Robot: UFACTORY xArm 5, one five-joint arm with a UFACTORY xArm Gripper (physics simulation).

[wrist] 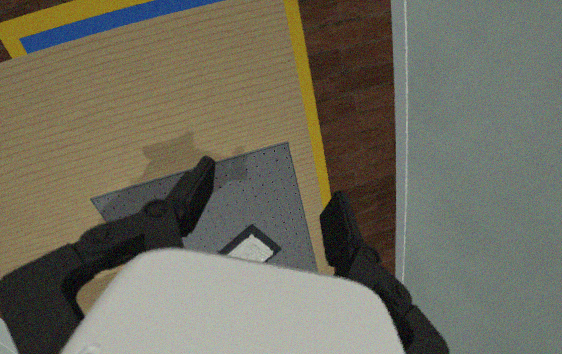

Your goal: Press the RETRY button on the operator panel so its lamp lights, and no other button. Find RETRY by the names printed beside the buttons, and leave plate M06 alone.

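Frame: origin at the arm's base, x ahead, y left, z up, level; metres.
Seen in the pictures: gripper, fingertip midpoint: (273,189).
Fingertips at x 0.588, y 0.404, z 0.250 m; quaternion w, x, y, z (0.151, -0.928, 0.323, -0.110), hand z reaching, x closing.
Note:
A point is followed by its place in that frame.
My gripper (273,189) @[x 0.588, y 0.404, z 0.250 m] is open, with nothing between its two black fingers. It hangs above a dark grey perforated board (282,200) @[x 0.577, y 0.230, z -0.051 m] that lies on the wooden table top. A small white card with a dark border (250,247) @[x 0.447, y 0.154, z -0.027 m] lies on that board, between and below the fingers in the wrist view. Its lower part is hidden by the pale gripper housing, and its print is too blurred to read. The operator panel, the RETRY button and its lamp cannot be made out in this view. I cannot tell whether plate M06 shows.
The light wooden table top (125,110) @[x 0.364, y 0.566, z -0.064 m] has a yellow edge strip (311,112) on the right and a blue strip (125,23) at the top. Brown plank floor (355,100) lies beyond the right edge. A large pale grey-green surface (485,150) fills the far right.

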